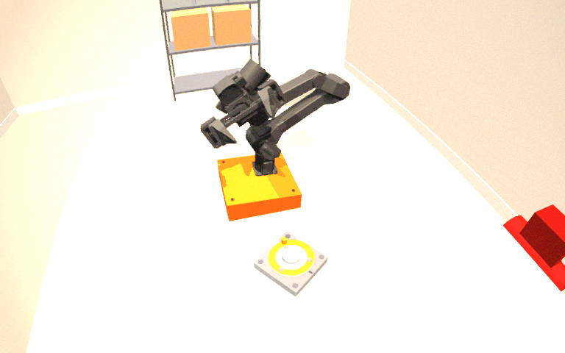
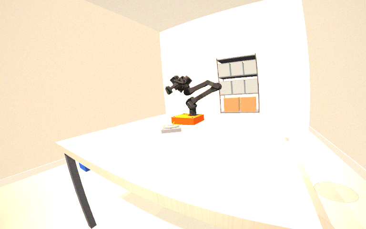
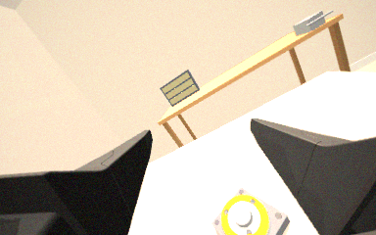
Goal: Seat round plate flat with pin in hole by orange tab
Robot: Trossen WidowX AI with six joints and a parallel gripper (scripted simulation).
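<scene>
Right now the base is 290 mm below my gripper tip, 110 mm ahead of it and 50 mm to the left of it.
</scene>
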